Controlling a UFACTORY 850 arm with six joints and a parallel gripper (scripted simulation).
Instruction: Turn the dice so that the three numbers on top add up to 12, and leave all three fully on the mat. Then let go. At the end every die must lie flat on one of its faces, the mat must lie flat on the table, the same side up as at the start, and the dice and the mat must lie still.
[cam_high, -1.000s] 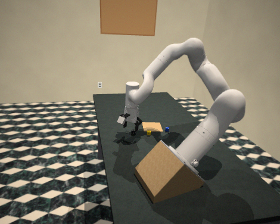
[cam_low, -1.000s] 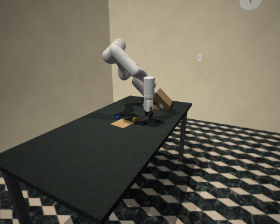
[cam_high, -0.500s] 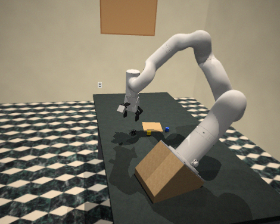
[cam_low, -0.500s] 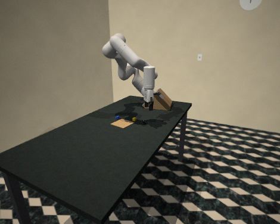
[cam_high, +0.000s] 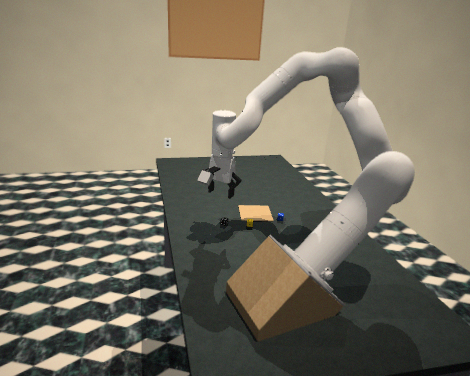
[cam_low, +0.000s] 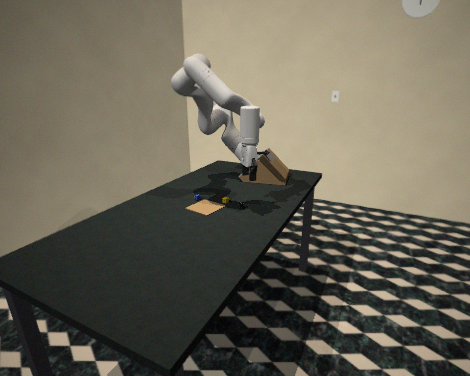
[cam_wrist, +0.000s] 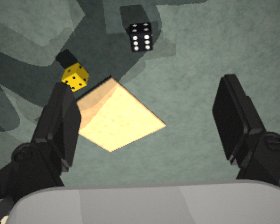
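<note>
Now: hand 28 cm to the left of the blue die, 15 cm above it and 3 cm past it. From my hand the other things lie so: tan mat: 20 cm to the right, 16 cm below, 6 cm ahead; then black die: 15 cm below, 3 cm to the right, 2 cm ahead; then yellow die: 15 cm below, 13 cm to the right, 3 cm behind.
</note>
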